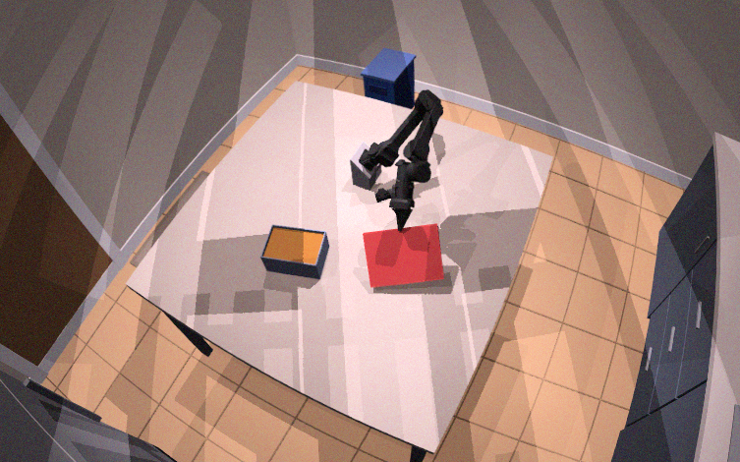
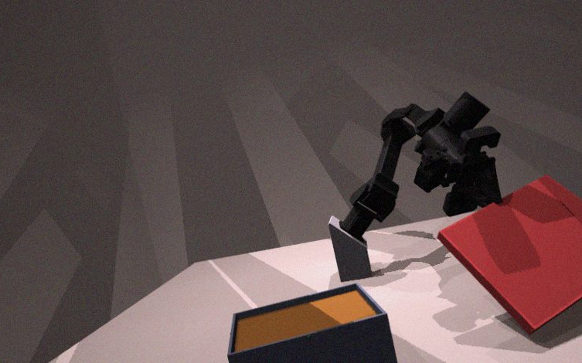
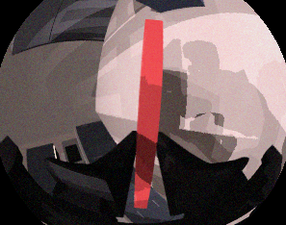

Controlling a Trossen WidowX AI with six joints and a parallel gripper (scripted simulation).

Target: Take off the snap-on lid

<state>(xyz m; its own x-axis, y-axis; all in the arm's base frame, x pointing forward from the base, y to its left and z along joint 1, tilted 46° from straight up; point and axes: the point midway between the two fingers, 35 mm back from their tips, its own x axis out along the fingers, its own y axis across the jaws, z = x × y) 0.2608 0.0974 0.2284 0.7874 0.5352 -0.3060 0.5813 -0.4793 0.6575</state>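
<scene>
The red lid lies 5 cm below my gripper tip, 5 cm ahead of it and 3 cm to the left of it. Also, from my gripper tip: storage box 33 cm to the right, 13 cm ahead, 11 cm below.
</scene>
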